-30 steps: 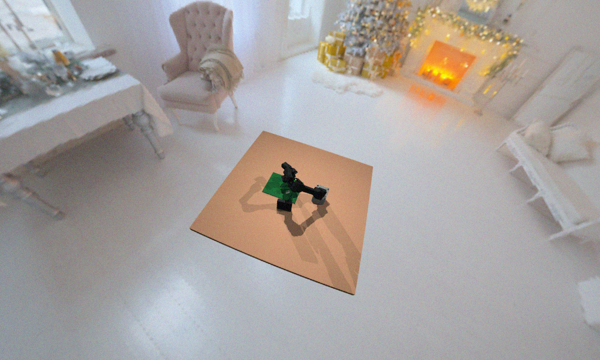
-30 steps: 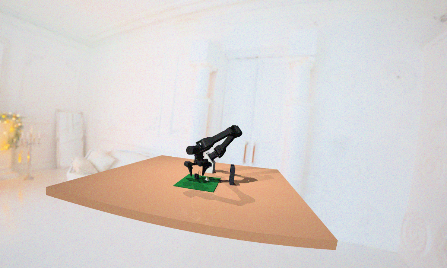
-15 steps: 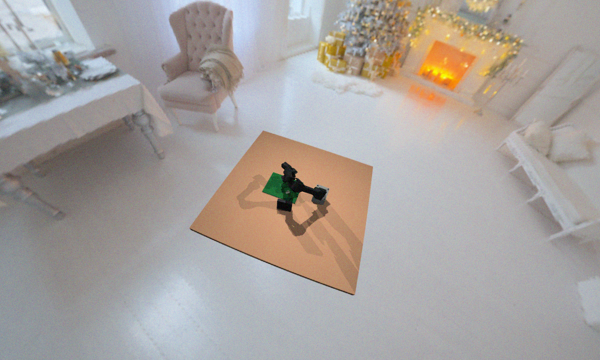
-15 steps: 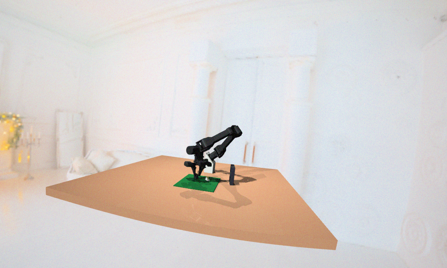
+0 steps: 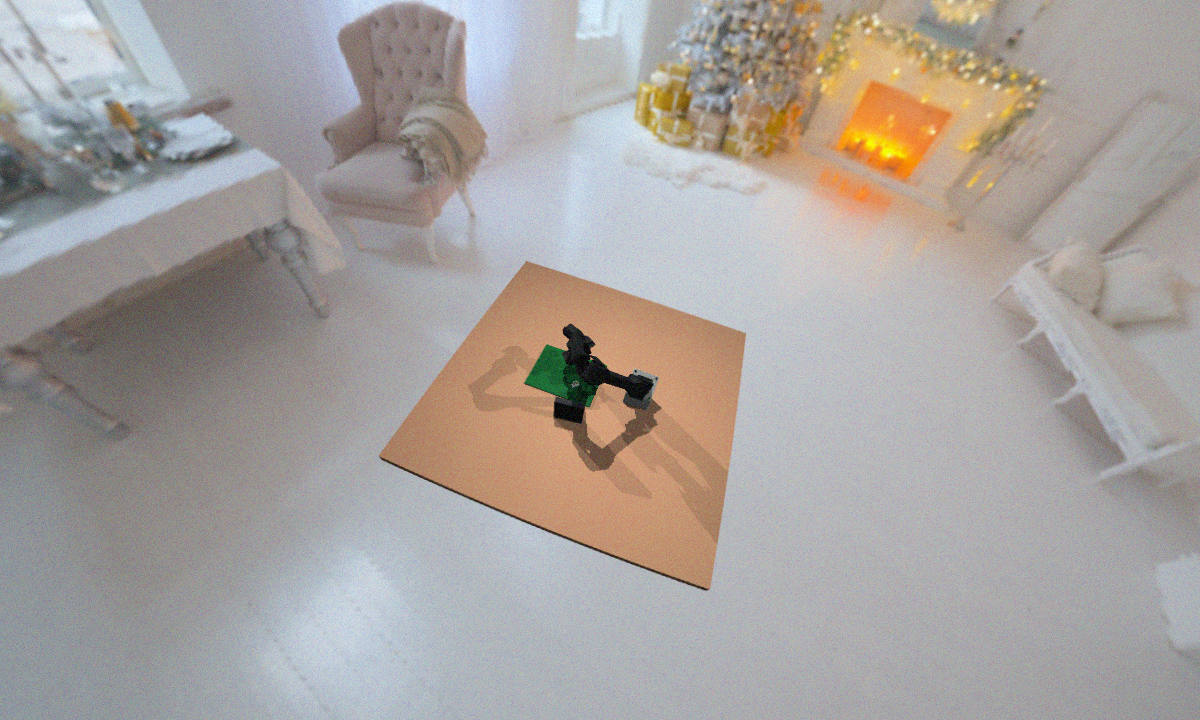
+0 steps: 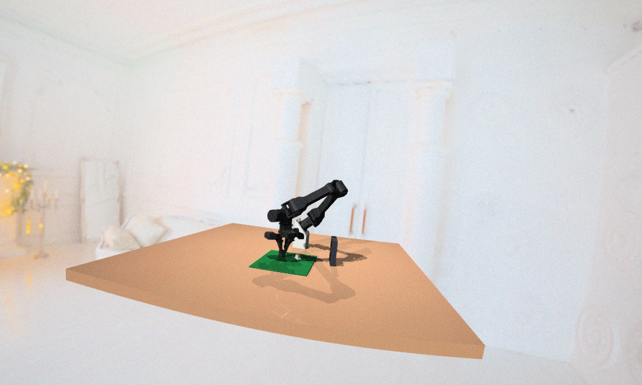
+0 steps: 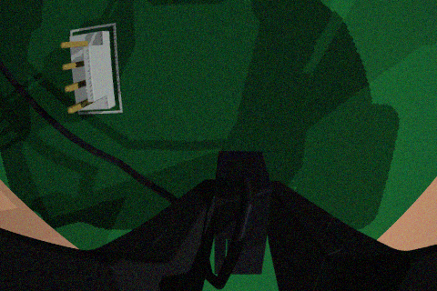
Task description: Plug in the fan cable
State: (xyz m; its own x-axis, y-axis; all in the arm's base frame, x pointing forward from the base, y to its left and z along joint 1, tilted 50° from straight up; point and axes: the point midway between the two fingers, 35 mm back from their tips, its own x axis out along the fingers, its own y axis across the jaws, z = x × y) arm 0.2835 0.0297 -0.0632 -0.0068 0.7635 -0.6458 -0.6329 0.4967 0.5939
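The green board lies 5 cm ahead of my gripper tip, 4 cm below it and 3 cm to the left of it. From my gripper tip the other things lie so: dark plug (1 cm to the right, 1 cm behind); black fan (23 cm to the left, 4 cm behind, 4 cm above).
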